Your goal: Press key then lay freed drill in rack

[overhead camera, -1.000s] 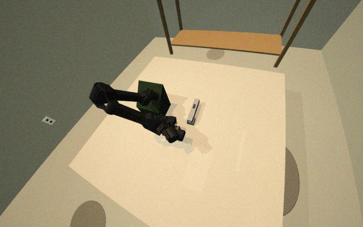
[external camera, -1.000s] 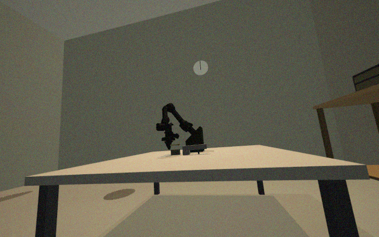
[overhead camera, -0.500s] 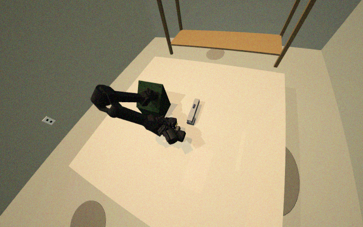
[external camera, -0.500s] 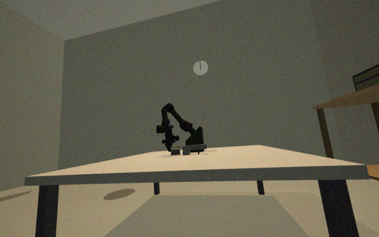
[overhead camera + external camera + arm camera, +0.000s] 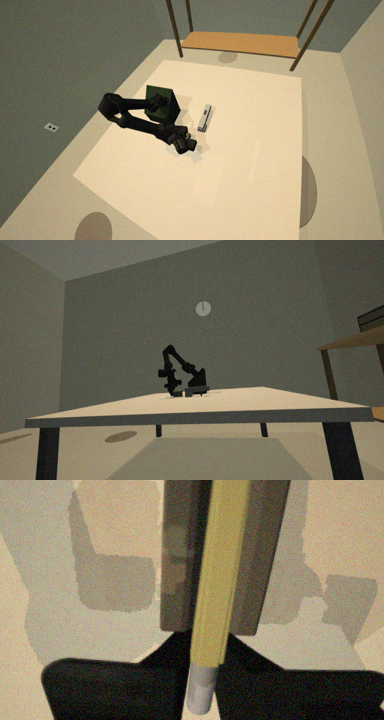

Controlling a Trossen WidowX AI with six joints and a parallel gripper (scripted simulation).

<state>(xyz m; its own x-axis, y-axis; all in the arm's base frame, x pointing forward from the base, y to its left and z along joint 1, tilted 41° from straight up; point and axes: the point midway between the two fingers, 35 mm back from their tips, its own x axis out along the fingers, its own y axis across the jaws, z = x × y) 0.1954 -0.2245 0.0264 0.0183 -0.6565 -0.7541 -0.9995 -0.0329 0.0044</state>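
Now: the drill 40 mm to the left of my gripper tip and 30 mm above it. The rest, counted from my gripper tip: grey housing: 220 mm to the left, 70 mm ahead, 40 mm above; small blue key: 240 mm to the left, 70 mm ahead, 40 mm above.
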